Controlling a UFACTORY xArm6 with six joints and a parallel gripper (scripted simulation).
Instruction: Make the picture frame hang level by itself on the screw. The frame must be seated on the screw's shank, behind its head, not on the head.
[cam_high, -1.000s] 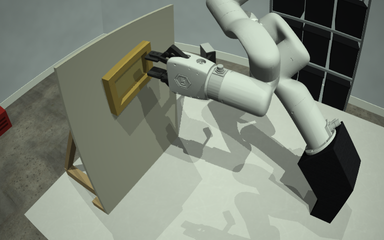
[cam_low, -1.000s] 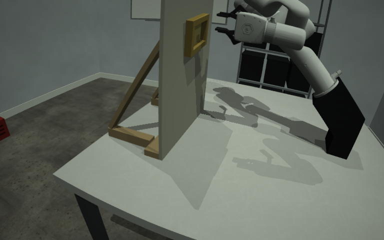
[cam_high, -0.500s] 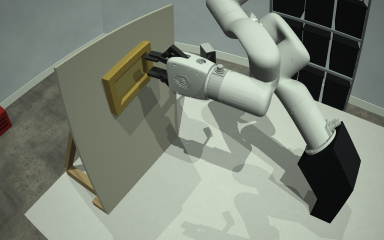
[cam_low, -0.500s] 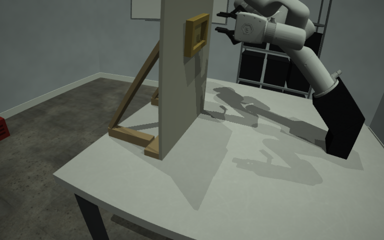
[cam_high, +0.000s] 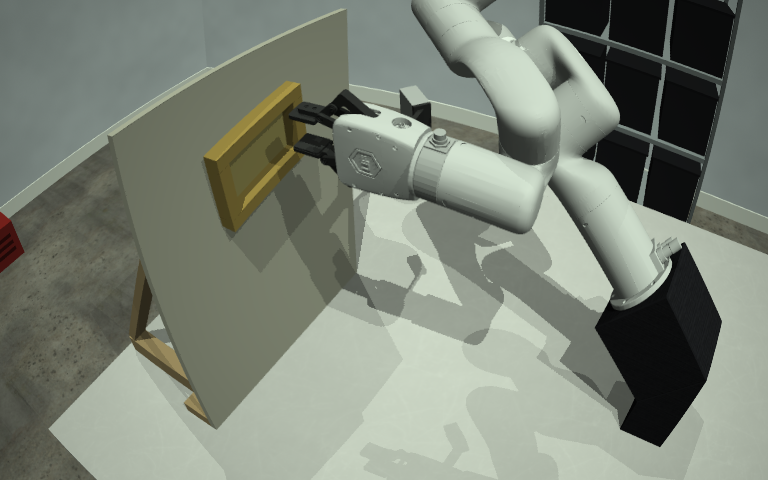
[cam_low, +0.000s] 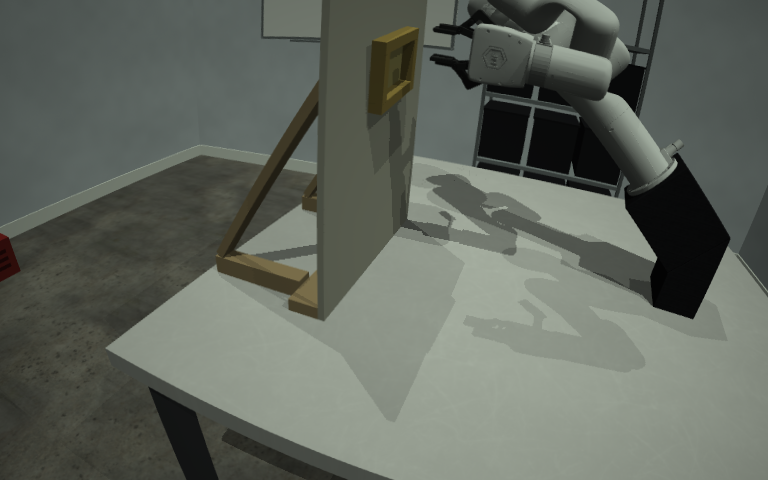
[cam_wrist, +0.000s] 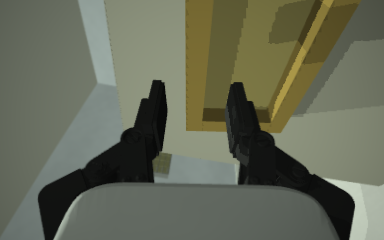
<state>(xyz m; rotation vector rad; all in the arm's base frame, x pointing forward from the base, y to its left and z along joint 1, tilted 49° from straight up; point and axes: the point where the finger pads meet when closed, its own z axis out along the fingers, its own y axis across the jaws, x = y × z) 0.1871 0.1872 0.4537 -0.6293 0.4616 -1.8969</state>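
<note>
My hand is 9 cm short of the yellow-brown picture frame, 5 cm above it and 2 cm to the left of it. From my hand the other things lie so: beige wall board: 18 cm below, 10 cm ahead, 4 cm to the right.
</note>
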